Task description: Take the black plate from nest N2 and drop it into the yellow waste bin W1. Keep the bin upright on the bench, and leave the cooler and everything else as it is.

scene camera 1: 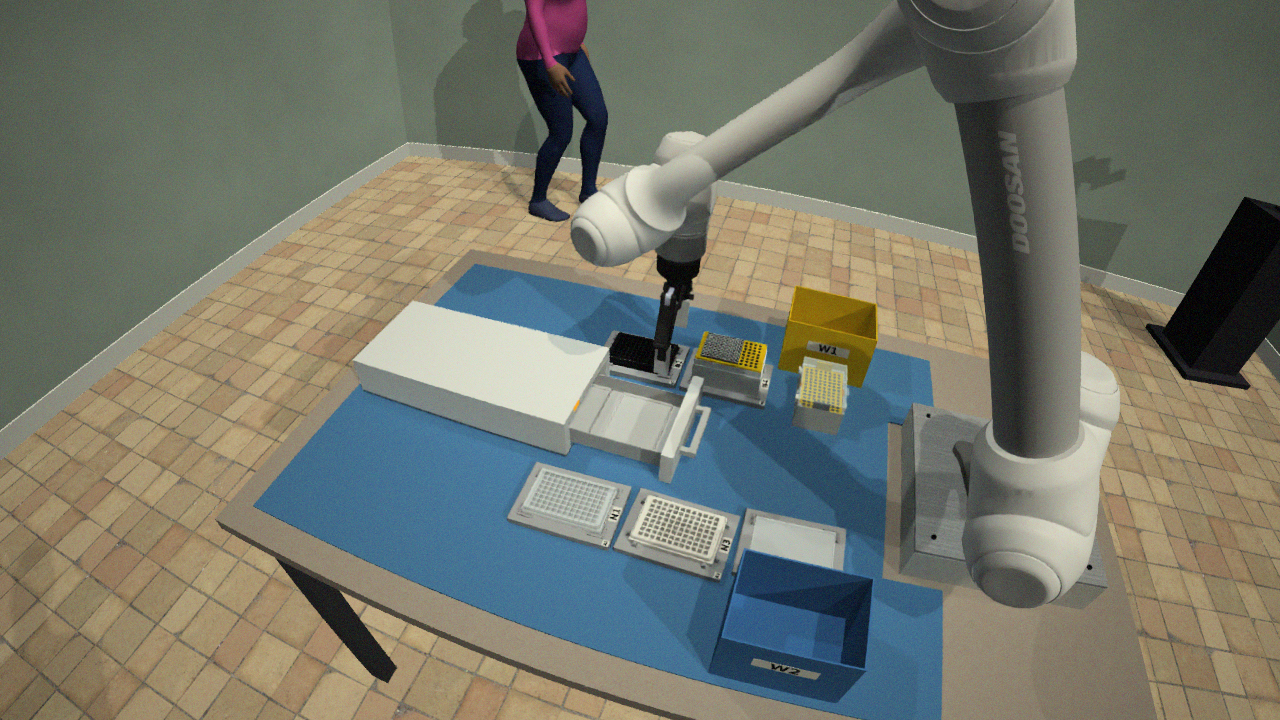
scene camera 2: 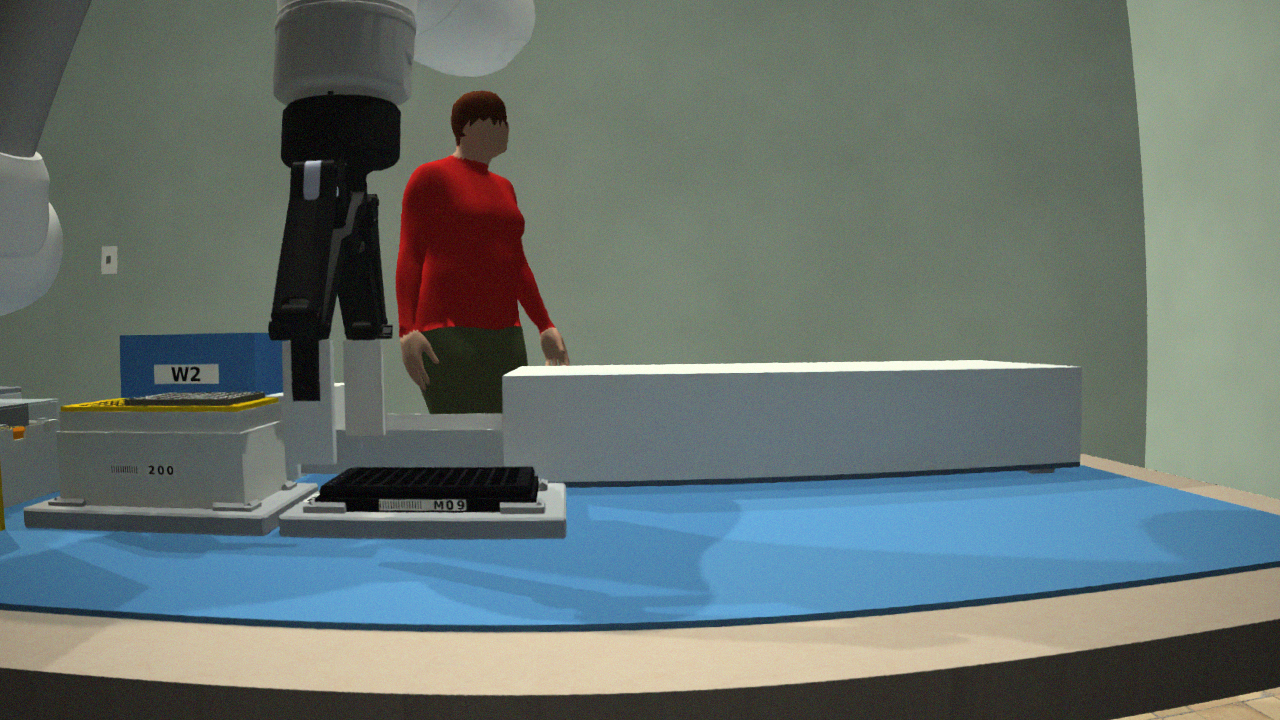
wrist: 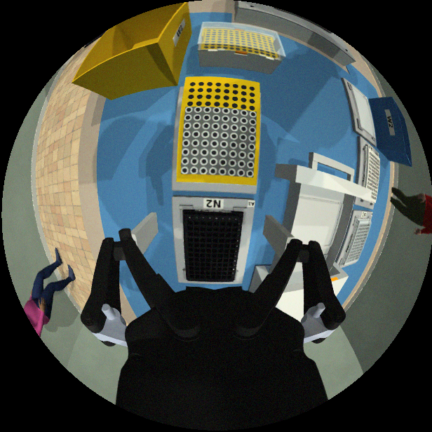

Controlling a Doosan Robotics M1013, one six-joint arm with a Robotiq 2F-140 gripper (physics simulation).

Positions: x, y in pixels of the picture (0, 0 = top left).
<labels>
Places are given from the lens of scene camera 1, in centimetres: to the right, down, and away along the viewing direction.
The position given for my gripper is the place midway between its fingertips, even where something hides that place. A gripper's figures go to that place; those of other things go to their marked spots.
my gripper (scene camera 1: 671, 348): 6, -2, 116
black plate (scene camera 1: 635, 352): -1, -1, 117
yellow-topped tip box (scene camera 1: 728, 363): 16, 1, 108
white cooler (scene camera 1: 525, 385): -19, 4, 100
blue bin W2 (scene camera 1: 791, 626): 21, 37, 76
The marked spots on the black plate and the blue bin W2 are 60 cm apart.
</labels>
